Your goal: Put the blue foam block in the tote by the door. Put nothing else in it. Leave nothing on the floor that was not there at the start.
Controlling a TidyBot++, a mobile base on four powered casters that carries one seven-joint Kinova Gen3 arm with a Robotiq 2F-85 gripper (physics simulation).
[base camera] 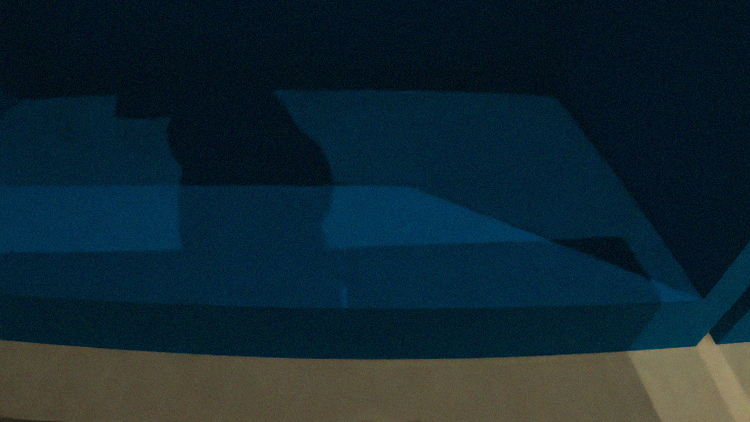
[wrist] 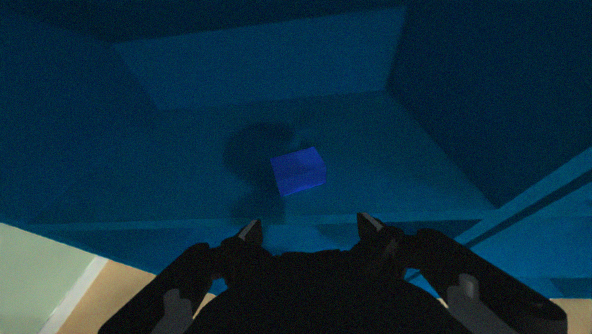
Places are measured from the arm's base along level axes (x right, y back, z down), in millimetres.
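Pixels of known places: gripper, fingertip midpoint: (wrist: 308,226).
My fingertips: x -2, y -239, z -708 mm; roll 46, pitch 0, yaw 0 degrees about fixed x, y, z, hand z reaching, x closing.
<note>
Behind a point stands the place of what it marks.
The blue foam block (wrist: 299,171) @(x -10, y -370, z -639 mm) lies inside an open-fronted blue compartment, on its bottom board, a little behind the front lip in the wrist view. My gripper (wrist: 308,226) @(x -2, y -239, z -708 mm) is open, with nothing between its fingers. Its fingertips show below the block in the wrist view, on the near side, apart from it. The block lies ahead of the gap between the fingertips, a little left of its middle. Neither the block nor the gripper can be made out in the base camera view. The tote by the door does not show in either view.
The blue unit's front lip (base camera: 367,331) @(x 3, y -310, z 351 mm) (wrist: 425,218) @(x 193, y -300, z -571 mm) runs across both views. An upright (base camera: 726,301) @(x 315, y -294, z 324 mm) (wrist: 537,182) @(x 288, y -296, z -659 mm) stands at its right. Side walls and a back wall (wrist: 270,60) @(x -74, y -769, z -717 mm) enclose the compartment. A pale green wall (wrist: 40,270) @(x -1547, y -465, z 96 mm) with white skirting (wrist: 75,295) @(x -1538, y -381, z 352 mm) is at lower left.
</note>
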